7 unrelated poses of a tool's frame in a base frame.
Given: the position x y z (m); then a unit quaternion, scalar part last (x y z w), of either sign.
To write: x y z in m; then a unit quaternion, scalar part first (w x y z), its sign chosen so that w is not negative. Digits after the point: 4 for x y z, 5 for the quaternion.
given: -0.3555, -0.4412, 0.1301, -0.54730, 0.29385, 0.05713, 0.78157
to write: -0.3555, -0.4412, 0.1301, 0.78157, -0.54730, 0.29385, 0.05713
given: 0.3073, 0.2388, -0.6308, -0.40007, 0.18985, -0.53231, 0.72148
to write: 0.3073, 0.2388, -0.6308, 0.72148, -0.40007, 0.18985, -0.53231
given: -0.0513, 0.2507, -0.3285, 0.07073, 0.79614, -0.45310, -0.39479
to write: -0.0513, 0.2507, -0.3285, 0.39479, -0.07073, -0.79614, 0.45310
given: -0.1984, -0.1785, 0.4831, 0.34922, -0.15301, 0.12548, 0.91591
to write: -0.1984, -0.1785, 0.4831, 0.91591, 0.34922, -0.15301, 0.12548
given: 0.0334, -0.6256, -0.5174, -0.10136, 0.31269, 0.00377, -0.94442
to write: 0.0334, -0.6256, -0.5174, 0.94442, 0.10136, -0.31269, -0.00377
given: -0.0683, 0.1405, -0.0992, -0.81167, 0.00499, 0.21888, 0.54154
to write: -0.0683, 0.1405, -0.0992, 0.54154, -0.81167, 0.00499, 0.21888
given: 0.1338, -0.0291, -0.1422, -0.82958, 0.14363, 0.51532, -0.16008
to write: 0.1338, -0.0291, -0.1422, 0.16008, 0.82958, -0.14363, -0.51532
